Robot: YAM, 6 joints.
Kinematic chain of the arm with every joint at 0, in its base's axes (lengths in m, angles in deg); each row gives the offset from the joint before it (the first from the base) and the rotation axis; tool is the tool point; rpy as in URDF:
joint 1: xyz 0 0 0.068 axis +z
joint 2: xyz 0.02 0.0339 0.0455 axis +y
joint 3: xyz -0.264 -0.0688 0 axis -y
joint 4: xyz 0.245 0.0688 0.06 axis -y
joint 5: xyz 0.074 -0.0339 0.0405 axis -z
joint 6: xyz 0.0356 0 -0.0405 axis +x
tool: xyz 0 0 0 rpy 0 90 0
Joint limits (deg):
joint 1: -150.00..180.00
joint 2: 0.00..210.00
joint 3: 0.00..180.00
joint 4: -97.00..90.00
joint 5: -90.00..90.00
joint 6: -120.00..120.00
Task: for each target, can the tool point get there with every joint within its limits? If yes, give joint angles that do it. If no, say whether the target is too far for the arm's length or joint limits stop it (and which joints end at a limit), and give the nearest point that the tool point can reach.
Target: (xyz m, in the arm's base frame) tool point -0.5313 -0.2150 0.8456
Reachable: no: too far | nearest point -0.3457 -0.1898 0.6138 | short by 0.298 m
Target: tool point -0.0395 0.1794 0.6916
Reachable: yes | joints -68.92 68.61 161.61 16.76 -50.95 -71.49
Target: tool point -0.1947 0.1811 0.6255
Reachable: yes | joints 139.60 89.67 112.37 42.99 19.27 -56.11
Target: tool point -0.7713 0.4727 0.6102
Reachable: no: too far | nearest point -0.4823 0.2956 0.4199 | short by 0.389 m
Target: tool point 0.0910 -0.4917 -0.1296
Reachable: yes | joints -83.29 188.20 146.52 -51.75 -67.75 48.82
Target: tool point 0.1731 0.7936 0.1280
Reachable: no: too far | nearest point 0.1376 0.6309 0.1250 | short by 0.167 m
